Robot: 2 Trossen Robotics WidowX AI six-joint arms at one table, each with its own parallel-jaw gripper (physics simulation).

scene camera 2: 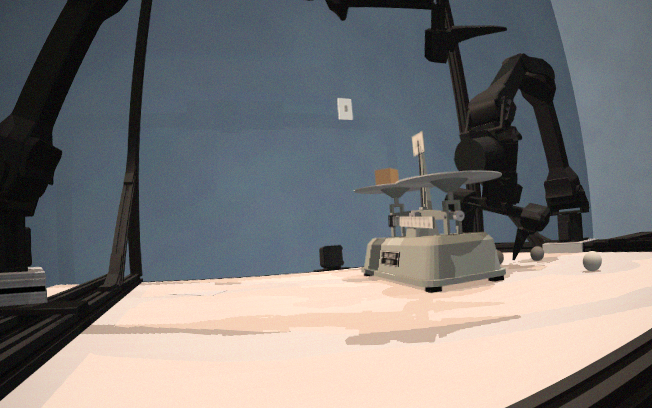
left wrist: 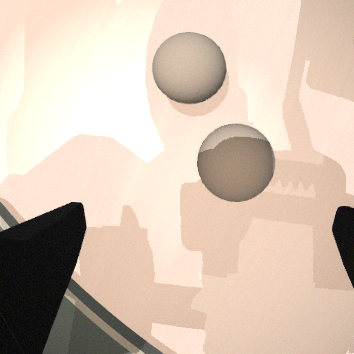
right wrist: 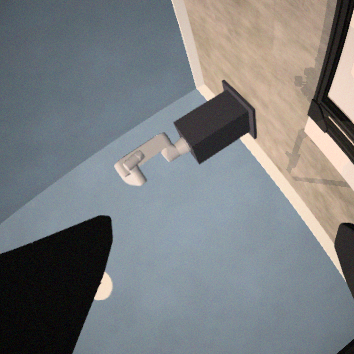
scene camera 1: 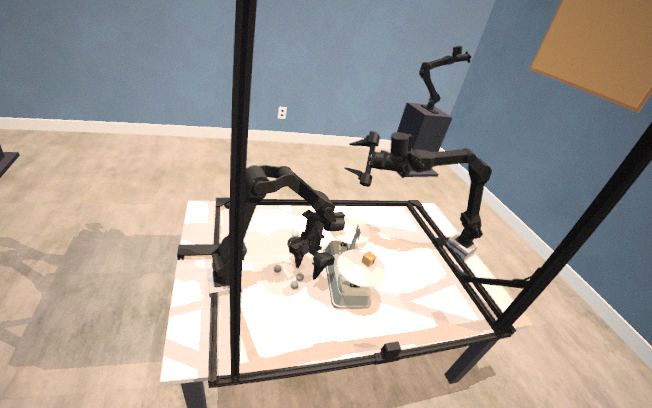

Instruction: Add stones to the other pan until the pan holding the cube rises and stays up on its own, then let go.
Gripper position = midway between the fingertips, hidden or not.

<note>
My right gripper (scene camera 1: 346, 156) is open, holding nothing. I also see my left gripper (scene camera 2: 491, 253) and a grey balance scale (scene camera 2: 422, 257).
The grey balance scale shows as well in the left wrist view (left wrist: 79, 316). My left gripper is seen too in the left wrist view (left wrist: 215, 218) and in scene camera 1 (scene camera 1: 305, 273). My right gripper is seen too in the right wrist view (right wrist: 230, 233). The right wrist view misses the grey balance scale: it is out of frame.
</note>
